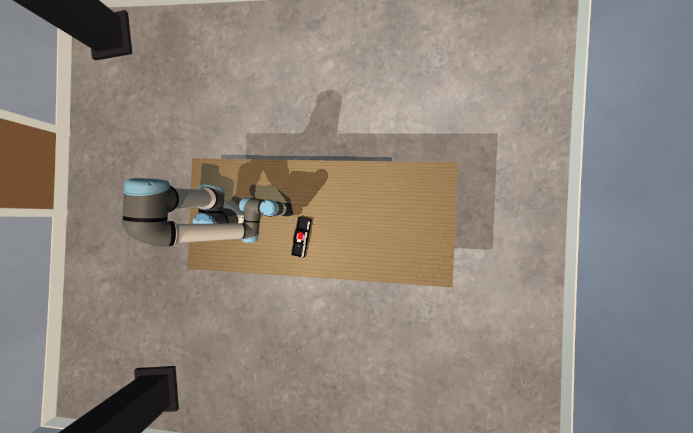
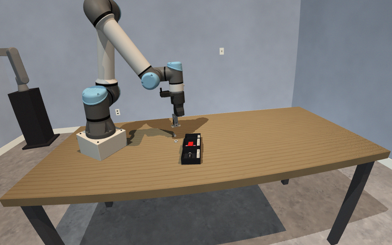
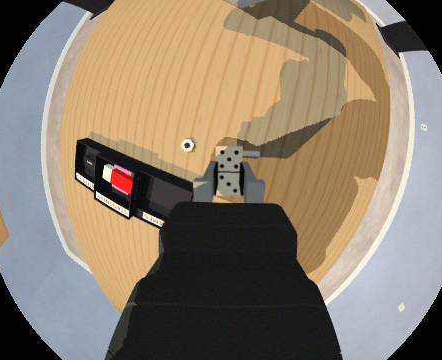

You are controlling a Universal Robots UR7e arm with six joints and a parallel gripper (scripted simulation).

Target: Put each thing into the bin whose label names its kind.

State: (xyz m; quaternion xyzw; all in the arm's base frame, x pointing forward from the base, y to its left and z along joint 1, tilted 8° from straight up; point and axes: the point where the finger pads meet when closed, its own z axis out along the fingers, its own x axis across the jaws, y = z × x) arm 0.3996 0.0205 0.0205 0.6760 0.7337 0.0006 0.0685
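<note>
Right now the black bin tray is 180 mm to the right of my hand, 70 mm below it and 50 mm ahead of it. From my hand the other things lie so: white domino: 10 mm below; then hex nut: 80 mm below, 60 mm to the right, 20 mm behind; then screw: 80 mm below, 20 mm to the left, 10 mm behind.
</note>
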